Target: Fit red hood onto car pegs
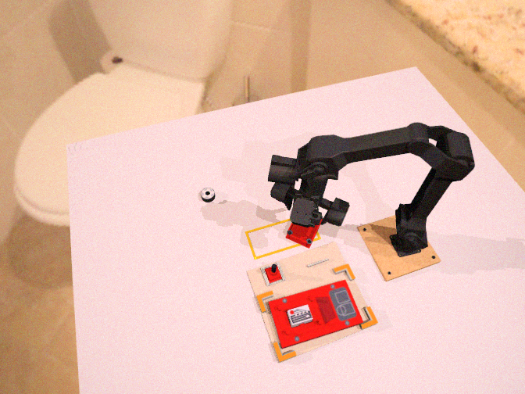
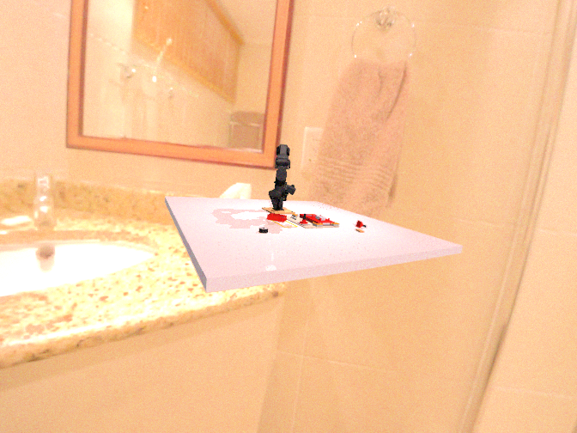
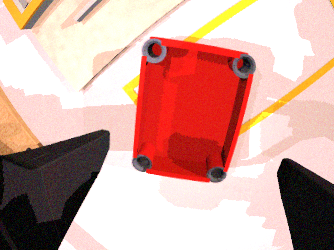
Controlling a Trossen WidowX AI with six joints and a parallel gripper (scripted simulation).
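Now: the red hood 6 cm below my gripper tip. From my gripper tip the other things lie so: white engine block 8 cm ahead, 24 cm to the left, 4 cm below.
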